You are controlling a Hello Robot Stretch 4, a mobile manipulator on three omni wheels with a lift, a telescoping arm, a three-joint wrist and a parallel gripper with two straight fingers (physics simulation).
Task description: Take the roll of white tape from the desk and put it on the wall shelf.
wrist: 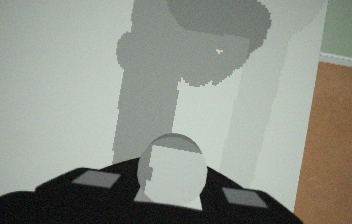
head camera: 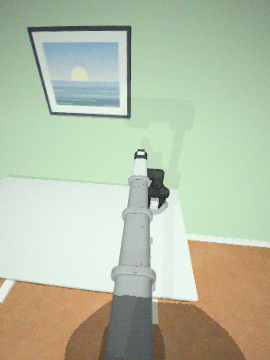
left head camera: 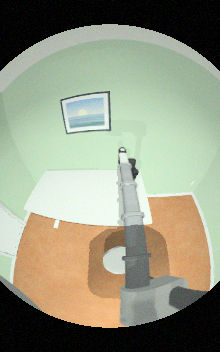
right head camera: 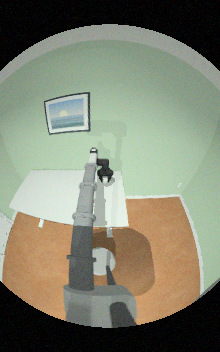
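The roll of white tape (wrist: 175, 172) (head camera: 154, 204) (right head camera: 105, 180) is pale and round and sits between the black fingers of my gripper (wrist: 171, 175) (head camera: 157, 201) (right head camera: 105, 178). The fingers press on its left and right sides, so the gripper is shut on it. The gripper hangs above the right part of the white desk (head camera: 65, 230) (left head camera: 75, 195) (right head camera: 50, 195) (wrist: 50, 100), on the right of the arm's end. In the left head view, the arm partly hides the gripper. The wall shelf does not show in these views.
A framed sea picture (head camera: 80, 80) (left head camera: 86, 112) (right head camera: 67, 113) hangs on the green wall (head camera: 210, 125). My telescoping arm (head camera: 136, 240) (left head camera: 131, 205) (right head camera: 85, 205) reaches over the desk. The desk's right edge borders orange floor (head camera: 230, 280) (wrist: 330, 140). Arm shadows fall on wall and desk.
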